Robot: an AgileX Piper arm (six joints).
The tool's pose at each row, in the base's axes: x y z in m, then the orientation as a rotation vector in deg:
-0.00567, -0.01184, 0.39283, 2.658, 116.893, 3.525
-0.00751, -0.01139, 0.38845, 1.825, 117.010, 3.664
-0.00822, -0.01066, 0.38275, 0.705, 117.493, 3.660
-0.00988, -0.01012, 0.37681, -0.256, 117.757, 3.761
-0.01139, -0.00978, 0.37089, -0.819, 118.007, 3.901
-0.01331, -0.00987, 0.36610, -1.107, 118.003, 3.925
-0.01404, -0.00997, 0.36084, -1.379, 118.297, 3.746
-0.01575, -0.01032, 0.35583, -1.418, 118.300, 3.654
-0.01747, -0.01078, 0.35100, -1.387, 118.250, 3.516
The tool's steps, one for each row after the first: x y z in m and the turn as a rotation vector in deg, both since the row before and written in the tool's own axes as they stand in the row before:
0.00476, 0.00016, 0.00035, -0.459, 0.130, -0.532
0.00543, 0.00039, 0.00198, -0.470, 0.501, -0.795
0.00605, 0.00027, 0.00129, -0.480, 0.286, -0.637
0.00595, 0.00012, 0.00144, -0.336, 0.266, -0.336
0.00513, -0.00022, 0.00055, -0.141, 0.004, -0.195
0.00498, -0.00028, 0.00182, 0.017, 0.300, -0.263
0.00522, -0.00045, 0.00085, 0.049, 0.003, -0.067
0.00506, -0.00055, 0.00075, 0.111, -0.052, -0.038

